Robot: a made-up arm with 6 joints.
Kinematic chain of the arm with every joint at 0, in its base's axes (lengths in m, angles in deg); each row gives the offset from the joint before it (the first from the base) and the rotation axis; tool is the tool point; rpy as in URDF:
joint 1: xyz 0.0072 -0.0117 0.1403 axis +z
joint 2: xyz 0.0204 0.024 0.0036 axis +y
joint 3: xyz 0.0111 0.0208 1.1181 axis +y
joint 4: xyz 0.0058 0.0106 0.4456 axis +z
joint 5: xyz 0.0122 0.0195 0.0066 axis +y
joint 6: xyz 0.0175 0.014 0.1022 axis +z
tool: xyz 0.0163 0.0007 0.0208 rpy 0 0 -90
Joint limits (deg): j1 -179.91..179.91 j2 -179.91..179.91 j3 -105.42..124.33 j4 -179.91..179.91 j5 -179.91..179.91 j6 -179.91..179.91
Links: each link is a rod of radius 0.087 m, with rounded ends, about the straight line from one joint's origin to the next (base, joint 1, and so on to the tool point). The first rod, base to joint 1, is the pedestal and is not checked.
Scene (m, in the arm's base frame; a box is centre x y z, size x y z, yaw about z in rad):
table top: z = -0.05
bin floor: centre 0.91 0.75 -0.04 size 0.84 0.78 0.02 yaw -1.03
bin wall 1: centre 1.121 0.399 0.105 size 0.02 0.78 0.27 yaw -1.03
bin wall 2: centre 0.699 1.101 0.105 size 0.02 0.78 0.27 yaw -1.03
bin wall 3: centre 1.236 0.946 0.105 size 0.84 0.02 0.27 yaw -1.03
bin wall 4: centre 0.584 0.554 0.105 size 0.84 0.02 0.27 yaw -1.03
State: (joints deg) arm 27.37 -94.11 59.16 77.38 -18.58 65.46
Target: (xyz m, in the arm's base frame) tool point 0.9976 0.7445 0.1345
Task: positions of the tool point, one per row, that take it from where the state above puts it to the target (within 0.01 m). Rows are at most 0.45 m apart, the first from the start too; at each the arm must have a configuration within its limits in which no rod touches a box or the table.
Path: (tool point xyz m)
1: -1.1609 -0.5620 0.8882
2: -0.9288 -0.4502 1.1896
3: -0.6421 -0.3018 1.4077
4: -0.3245 -0.1276 1.5296
5: -0.0008 0.0594 1.5501
6: 0.3056 0.2452 1.4722
7: 0.5732 0.4162 1.3058
8: 0.7850 0.5599 1.0670
9: 0.9293 0.6666 0.7765
10: 1.0001 0.7293 0.4575
11: 0.9976 0.7444 0.1344

